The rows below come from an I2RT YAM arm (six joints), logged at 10 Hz.
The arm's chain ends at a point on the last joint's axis. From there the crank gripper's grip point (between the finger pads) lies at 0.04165 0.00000 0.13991 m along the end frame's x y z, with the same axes.
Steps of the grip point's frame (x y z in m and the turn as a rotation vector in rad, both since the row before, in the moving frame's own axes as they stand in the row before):
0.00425 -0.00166 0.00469 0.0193 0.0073 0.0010
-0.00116 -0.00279 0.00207 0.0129 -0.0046 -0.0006
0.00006 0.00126 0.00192 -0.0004 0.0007 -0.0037
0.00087 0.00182 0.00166 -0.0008 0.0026 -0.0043
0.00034 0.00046 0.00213 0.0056 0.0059 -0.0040
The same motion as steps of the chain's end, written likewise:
0.00323 0.00099 0.00502 0.0193 0.0073 0.0010
-0.00052 -0.00096 0.00189 0.0129 -0.0046 -0.0006
-0.00004 0.00136 0.00195 -0.0004 0.0007 -0.0037
0.00051 0.00189 0.00177 -0.0008 0.0026 -0.0043
-0.00048 0.00141 0.00238 0.0056 0.0059 -0.0040

